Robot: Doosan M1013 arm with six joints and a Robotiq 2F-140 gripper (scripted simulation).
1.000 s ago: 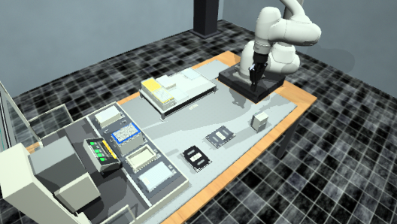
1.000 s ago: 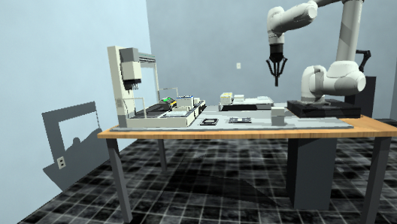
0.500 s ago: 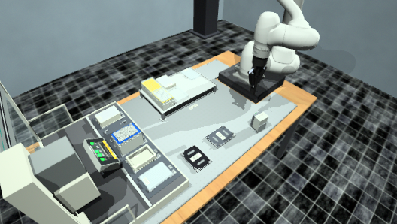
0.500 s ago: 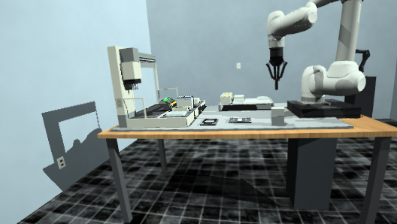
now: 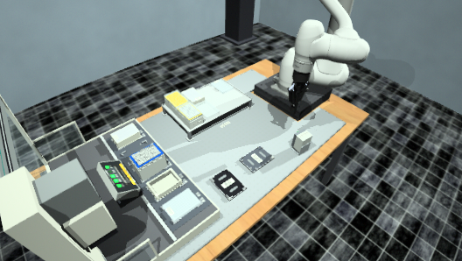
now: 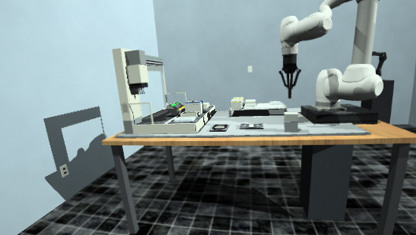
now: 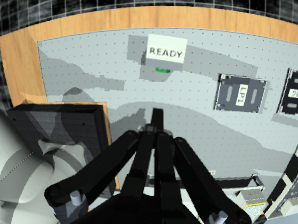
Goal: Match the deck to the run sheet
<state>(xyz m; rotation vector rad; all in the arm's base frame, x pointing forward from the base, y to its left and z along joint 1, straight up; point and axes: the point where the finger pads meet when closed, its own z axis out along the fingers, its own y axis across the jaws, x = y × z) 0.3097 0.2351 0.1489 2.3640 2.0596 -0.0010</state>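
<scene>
The grey key box is 140 mm below my hand, 80 mm to the left of it and 10 mm ahead of it. From my hand the other things lie so: clear cover 400 mm to the right, 340 mm ahead, 80 mm below; then yellow-rimmed tip rack 390 mm to the right, 340 mm ahead, 100 mm below; then shelf 460 mm to the right, 170 mm ahead, 150 mm below.
</scene>
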